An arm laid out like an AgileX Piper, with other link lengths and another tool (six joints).
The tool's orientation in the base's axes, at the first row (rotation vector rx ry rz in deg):
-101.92, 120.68, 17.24
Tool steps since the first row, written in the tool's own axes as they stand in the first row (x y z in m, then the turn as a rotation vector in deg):
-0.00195, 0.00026, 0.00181, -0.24, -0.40, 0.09
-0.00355, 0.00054, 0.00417, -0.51, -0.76, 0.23
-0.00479, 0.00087, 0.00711, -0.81, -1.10, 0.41
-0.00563, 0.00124, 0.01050, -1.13, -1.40, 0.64
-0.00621, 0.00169, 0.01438, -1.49, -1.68, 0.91
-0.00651, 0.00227, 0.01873, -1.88, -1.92, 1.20
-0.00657, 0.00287, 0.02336, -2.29, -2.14, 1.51
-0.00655, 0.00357, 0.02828, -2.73, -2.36, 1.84
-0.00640, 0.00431, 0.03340, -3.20, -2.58, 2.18
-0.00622, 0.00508, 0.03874, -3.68, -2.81, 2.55
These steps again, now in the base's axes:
0.00026, 0.00251, -0.00087, 0.44, 0.18, 0.04
0.00054, 0.00493, -0.00239, 0.85, 0.41, 0.05
0.00079, 0.00726, -0.00458, 1.25, 0.69, 0.04
0.00102, 0.00940, -0.00735, 1.62, 1.01, -0.02
0.00120, 0.01152, -0.01068, 1.98, 1.39, -0.10
0.00127, 0.01360, -0.01455, 2.31, 1.82, -0.19
0.00134, 0.01557, -0.01879, 2.62, 2.27, -0.29
0.00133, 0.01760, -0.02332, 2.95, 2.75, -0.39
0.00129, 0.01959, -0.02810, 3.27, 3.27, -0.49
0.00126, 0.02166, -0.03309, 3.62, 3.81, -0.62

